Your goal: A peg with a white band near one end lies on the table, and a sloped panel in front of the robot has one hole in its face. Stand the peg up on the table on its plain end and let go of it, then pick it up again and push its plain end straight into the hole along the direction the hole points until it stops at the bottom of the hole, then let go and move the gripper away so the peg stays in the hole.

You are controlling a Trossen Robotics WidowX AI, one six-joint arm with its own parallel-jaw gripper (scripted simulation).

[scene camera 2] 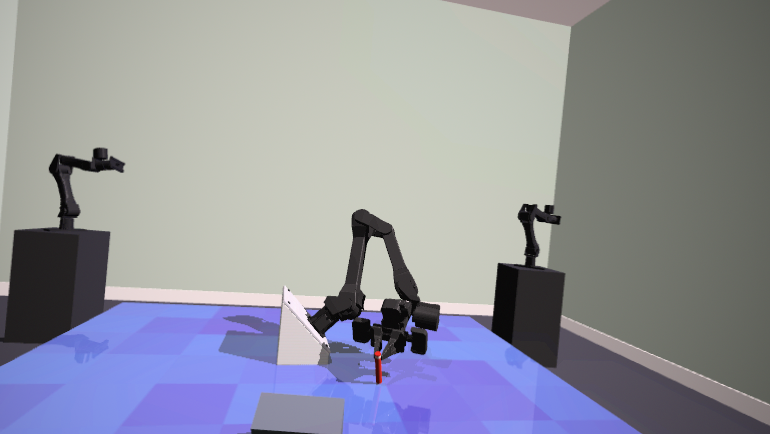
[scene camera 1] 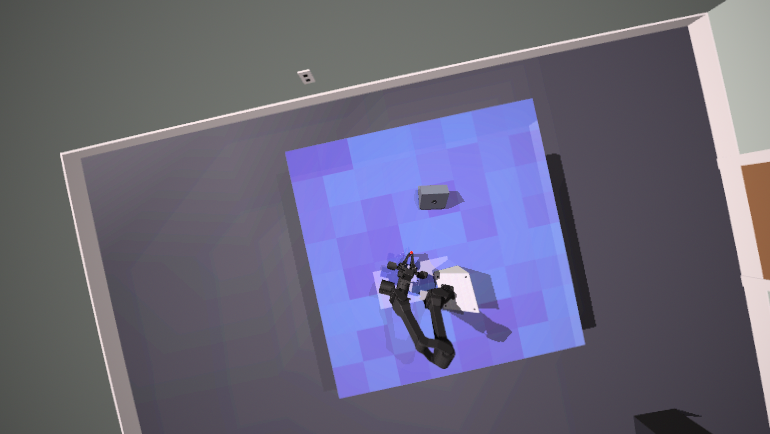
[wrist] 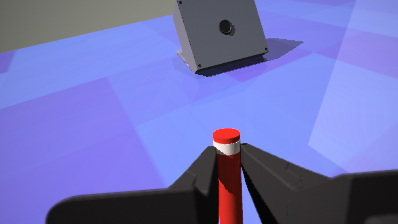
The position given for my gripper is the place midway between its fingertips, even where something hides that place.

Note:
My gripper (scene camera 2: 377, 357) holds a red peg.
My gripper also shows in the wrist view (wrist: 227, 152).

